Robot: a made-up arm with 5 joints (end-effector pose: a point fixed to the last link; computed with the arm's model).
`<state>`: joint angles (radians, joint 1 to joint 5).
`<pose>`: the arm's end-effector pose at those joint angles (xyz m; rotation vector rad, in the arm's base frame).
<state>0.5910 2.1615 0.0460 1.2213 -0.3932</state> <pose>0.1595 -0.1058 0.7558 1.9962 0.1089 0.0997</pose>
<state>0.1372 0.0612 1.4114 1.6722 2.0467</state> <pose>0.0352 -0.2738 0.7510 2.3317 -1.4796 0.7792</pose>
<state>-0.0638 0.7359 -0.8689 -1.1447 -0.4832</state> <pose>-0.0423 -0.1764 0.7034 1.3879 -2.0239 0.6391</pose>
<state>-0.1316 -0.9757 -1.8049 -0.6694 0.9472</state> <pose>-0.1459 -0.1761 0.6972 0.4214 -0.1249 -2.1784</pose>
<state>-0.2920 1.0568 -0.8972 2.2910 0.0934</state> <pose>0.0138 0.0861 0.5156 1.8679 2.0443 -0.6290</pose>
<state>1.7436 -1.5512 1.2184 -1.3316 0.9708</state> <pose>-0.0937 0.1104 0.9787 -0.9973 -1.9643 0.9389</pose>
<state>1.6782 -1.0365 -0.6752 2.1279 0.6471</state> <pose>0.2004 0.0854 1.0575 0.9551 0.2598 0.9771</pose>
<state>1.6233 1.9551 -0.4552 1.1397 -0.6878</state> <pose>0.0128 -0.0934 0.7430 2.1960 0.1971 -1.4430</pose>
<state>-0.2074 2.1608 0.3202 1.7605 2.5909</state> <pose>0.1057 -0.1658 0.5372 -0.6561 1.5453 -0.9484</pose>
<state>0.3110 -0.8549 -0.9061 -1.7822 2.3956</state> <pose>-0.0277 -0.2527 0.7123 -0.6866 1.0974 -1.7329</pose>
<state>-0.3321 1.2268 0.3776 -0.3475 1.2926</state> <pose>0.2436 0.0043 0.8148 0.5187 -0.1623 0.2775</pose>
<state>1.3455 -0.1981 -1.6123 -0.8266 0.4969</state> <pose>-0.0337 -0.1889 0.9675 -0.1120 0.2726 -1.7205</pose>
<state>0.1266 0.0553 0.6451 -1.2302 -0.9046</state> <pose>0.1402 -0.1231 0.7504 2.3700 -0.4592 1.3316</pose>
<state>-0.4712 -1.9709 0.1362 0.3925 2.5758</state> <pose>-0.1660 -0.1296 0.8230 0.9380 -1.8201 0.0215</pose>
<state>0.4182 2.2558 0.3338 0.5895 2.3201</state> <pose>0.2166 -0.0915 0.6841 -0.1425 0.8668 -0.6373</pose>
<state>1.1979 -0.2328 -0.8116 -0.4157 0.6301</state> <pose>-0.1243 -0.1765 0.8009 0.4315 1.1849 -1.8395</pose>
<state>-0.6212 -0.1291 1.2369 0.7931 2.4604</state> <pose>0.1575 -0.2627 0.5622 -2.0556 1.4338 -0.9053</pose>
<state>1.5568 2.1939 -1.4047 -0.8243 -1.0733</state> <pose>-0.0736 -0.0569 0.8056 0.9606 -2.7011 -0.1275</pose>
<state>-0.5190 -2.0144 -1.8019 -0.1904 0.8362</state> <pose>-0.1538 -0.1091 0.7408 -0.0809 -0.0113 -2.6119</pose>
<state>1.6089 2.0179 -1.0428 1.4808 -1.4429</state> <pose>-0.0971 -0.0165 0.7982 -2.0748 0.9121 2.1307</pose>
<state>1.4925 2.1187 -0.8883 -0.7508 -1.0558</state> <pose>-0.0321 -0.1421 0.8115 1.5039 -2.3893 0.3252</pose>
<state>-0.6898 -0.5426 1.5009 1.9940 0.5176</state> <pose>0.1376 -0.2395 0.6098 -1.1384 1.5154 -1.2548</pose>
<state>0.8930 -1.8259 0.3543 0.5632 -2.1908</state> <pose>0.0228 -0.2405 0.9226 0.2504 0.5962 -1.7790</pose>
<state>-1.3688 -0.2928 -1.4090 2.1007 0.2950</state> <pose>0.1950 0.1616 0.5370 -2.2969 -1.8685 0.4322</pose>
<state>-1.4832 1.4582 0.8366 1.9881 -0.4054</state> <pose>0.2026 -0.1795 0.8079 1.1665 -0.9702 0.1824</pose>
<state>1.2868 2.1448 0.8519 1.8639 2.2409</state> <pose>-0.0864 -0.2344 0.8357 -1.5718 2.4525 -1.0993</pose>
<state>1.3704 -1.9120 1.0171 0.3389 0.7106</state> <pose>-0.0232 -0.0769 1.1468 0.3357 -1.3489 0.2631</pose>
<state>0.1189 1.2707 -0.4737 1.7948 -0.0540</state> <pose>0.0379 -0.0073 0.5361 1.9208 1.3170 -0.7974</pose>
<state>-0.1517 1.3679 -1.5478 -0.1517 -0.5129</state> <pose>0.0929 -0.0886 0.5701 -2.2191 1.7269 0.0343</pose>
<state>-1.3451 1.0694 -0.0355 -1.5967 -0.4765</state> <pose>0.0899 -0.1709 0.6519 0.3734 1.4644 -2.0510</pose>
